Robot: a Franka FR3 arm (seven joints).
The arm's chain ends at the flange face. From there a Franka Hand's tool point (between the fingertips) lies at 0.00 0.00 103.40 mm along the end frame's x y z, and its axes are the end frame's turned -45 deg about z.
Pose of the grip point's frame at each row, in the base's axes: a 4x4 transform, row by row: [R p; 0 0 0 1], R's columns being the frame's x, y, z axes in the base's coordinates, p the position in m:
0.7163 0.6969 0.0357 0.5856; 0.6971 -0.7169 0.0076 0.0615; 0.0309 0.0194 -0.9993 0.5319; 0 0 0 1
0.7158 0.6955 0.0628 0.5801; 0.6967 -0.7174 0.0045 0.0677; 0.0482 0.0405 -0.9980 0.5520; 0 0 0 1
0.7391 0.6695 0.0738 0.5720; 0.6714 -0.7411 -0.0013 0.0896; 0.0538 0.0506 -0.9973 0.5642; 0 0 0 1
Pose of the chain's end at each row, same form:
0.9993 -0.0137 0.0357 0.5819; -0.0140 -0.9998 0.0076 0.0607; 0.0356 -0.0081 -0.9993 0.6352; 0 0 0 1
0.9979 -0.0144 0.0628 0.5736; -0.0146 -0.9999 0.0045 0.0672; 0.0627 -0.0054 -0.9980 0.6552; 0 0 0 1
0.9960 -0.0492 0.0738 0.5644; -0.0493 -0.9988 -0.0013 0.0897; 0.0738 -0.0023 -0.9973 0.6673; 0 0 0 1

